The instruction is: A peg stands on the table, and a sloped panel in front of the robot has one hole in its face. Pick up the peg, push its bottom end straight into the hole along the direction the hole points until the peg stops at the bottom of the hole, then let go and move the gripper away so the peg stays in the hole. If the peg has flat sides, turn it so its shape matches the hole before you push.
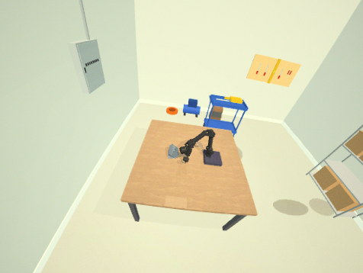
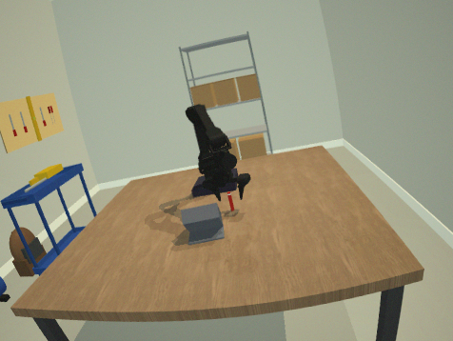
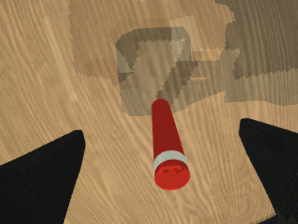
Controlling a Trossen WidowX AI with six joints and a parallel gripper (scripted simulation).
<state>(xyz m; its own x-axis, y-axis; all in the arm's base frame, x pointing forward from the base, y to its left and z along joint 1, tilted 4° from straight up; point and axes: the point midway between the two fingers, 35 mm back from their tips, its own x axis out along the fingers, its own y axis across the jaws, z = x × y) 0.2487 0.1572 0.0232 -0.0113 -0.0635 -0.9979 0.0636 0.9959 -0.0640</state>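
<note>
My gripper tip is 10 mm below the red peg. Also, from my gripper tip: grey sloped panel: 170 mm ahead, 60 mm to the right, 20 mm above.
</note>
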